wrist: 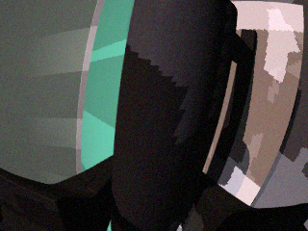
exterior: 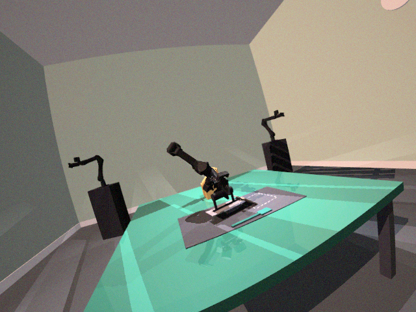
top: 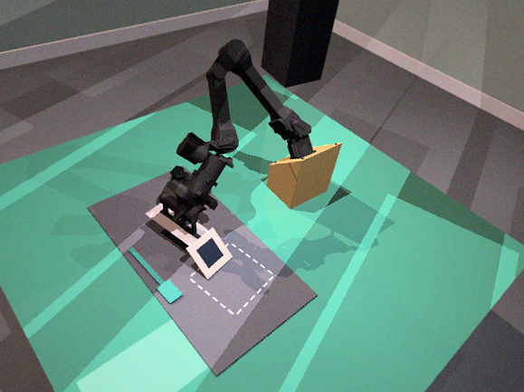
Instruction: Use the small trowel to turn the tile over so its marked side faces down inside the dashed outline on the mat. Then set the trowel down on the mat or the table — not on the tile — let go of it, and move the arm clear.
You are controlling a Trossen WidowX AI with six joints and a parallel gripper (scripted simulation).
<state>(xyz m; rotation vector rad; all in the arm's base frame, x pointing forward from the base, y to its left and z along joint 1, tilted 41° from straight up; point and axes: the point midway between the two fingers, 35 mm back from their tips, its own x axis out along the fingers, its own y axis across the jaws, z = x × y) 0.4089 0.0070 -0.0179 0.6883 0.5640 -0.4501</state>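
My gripper tip is now 5 cm past the tile, 9 cm to the right of it and 6 cm above it. From my gripper tip the other things lie so: teal trowel: 10 cm ahead, 8 cm to the left, 9 cm below; then grey mat: 4 cm behind, 4 cm to the left, 11 cm below.
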